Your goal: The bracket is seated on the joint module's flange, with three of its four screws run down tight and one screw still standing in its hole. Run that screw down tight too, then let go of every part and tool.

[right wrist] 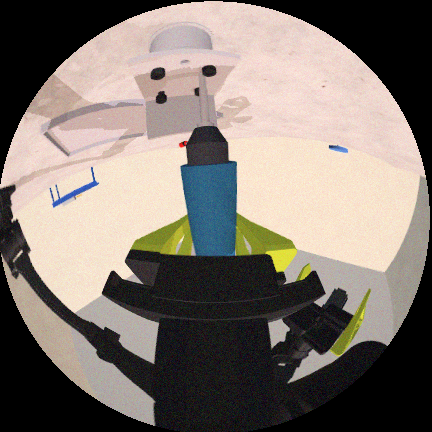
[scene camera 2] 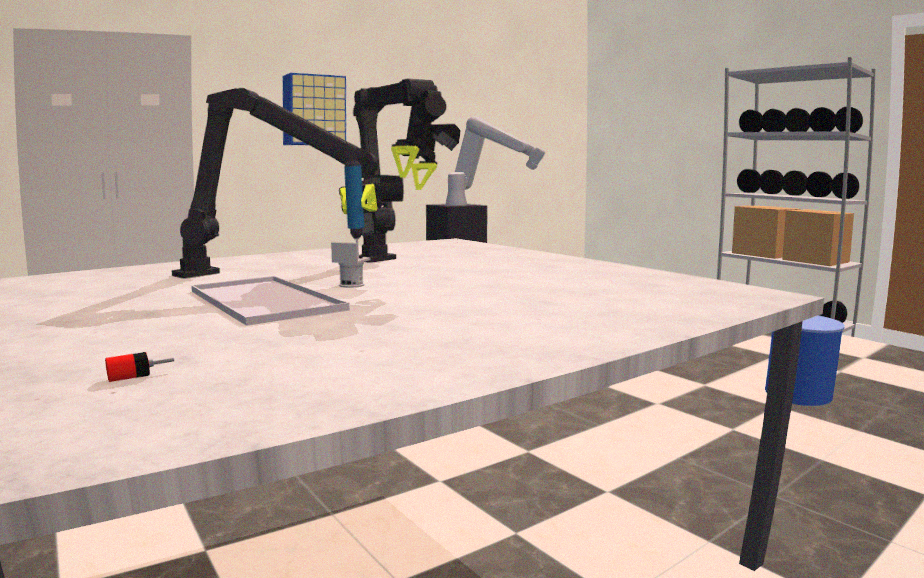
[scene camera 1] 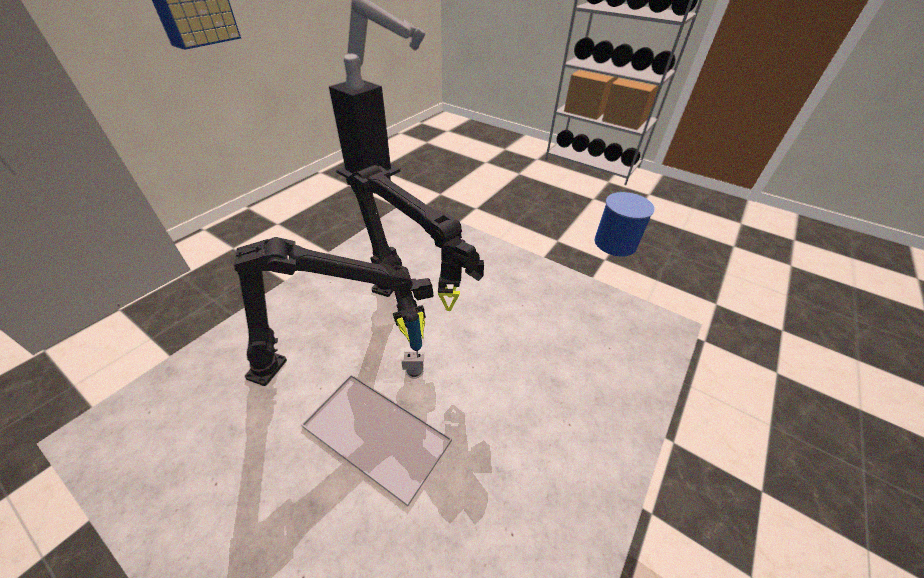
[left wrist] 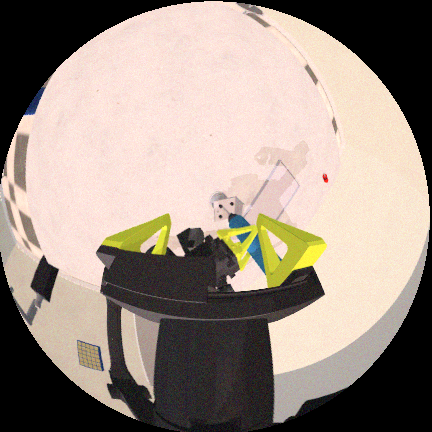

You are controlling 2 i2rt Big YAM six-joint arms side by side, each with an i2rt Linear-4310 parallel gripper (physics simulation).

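Places are measured from the left arm's base along level axes (x ahead, y left, z up), in metres.
Pixels of known places: left gripper, fingertip midpoint: point(right wrist: 335, 277) point(scene camera 2: 410, 183) point(scene camera 1: 449, 303) point(left wrist: 213, 217); right gripper, fingertip midpoint: point(right wrist: 213, 216) point(scene camera 2: 353, 205) point(scene camera 1: 416, 339) point(left wrist: 256, 232); left arm's base at its link origin: point(scene camera 2: 374, 259); right arm's base at its link origin: point(scene camera 2: 196, 274) point(scene camera 1: 266, 369).
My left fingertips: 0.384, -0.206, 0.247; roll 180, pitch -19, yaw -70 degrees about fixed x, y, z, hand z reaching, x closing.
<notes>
Ahead of a thing's pixels: the offset from my left fingertips to its top centre, as dx, dy, dz.
The grey bracket point(scene camera 1: 412, 357) point(scene camera 2: 344, 252) point(right wrist: 175, 122) sits on the joint module @(-0.075, -0.135, -0.184) point(scene camera 2: 351, 274) point(right wrist: 181, 39). Several black screw heads show in its plate in the right wrist view; the lower-left screw @(-0.085, -0.158, -0.170) point(right wrist: 161, 97) seems to stand higher. My right gripper point(scene camera 2: 358, 199) point(right wrist: 213, 216) is shut on the blue screwdriver @(-0.066, -0.126, +0.058) point(scene camera 1: 414, 335) point(scene camera 2: 354, 197) point(right wrist: 210, 205), holding it upright above the bracket. Its bit @(-0.066, -0.121, -0.133) point(right wrist: 205, 107) overlaps the right-hand screws in the right wrist view; whether it touches one is unclear. My left gripper point(scene camera 1: 448, 299) point(scene camera 2: 414, 170) point(left wrist: 213, 217) is open and empty, raised behind the bracket.
A shallow tray @(-0.081, -0.387, -0.231) point(scene camera 1: 327, 444) point(scene camera 2: 293, 316) lies on the table in front of the bracket. A red screwdriver @(+0.266, -0.794, -0.213) point(scene camera 2: 127, 366) point(left wrist: 325, 178) lies near the table's front left in scene camera 2. The two arms are close together behind the module. A blue bin point(scene camera 1: 620, 228) point(scene camera 2: 810, 368) stands beyond the table.
</notes>
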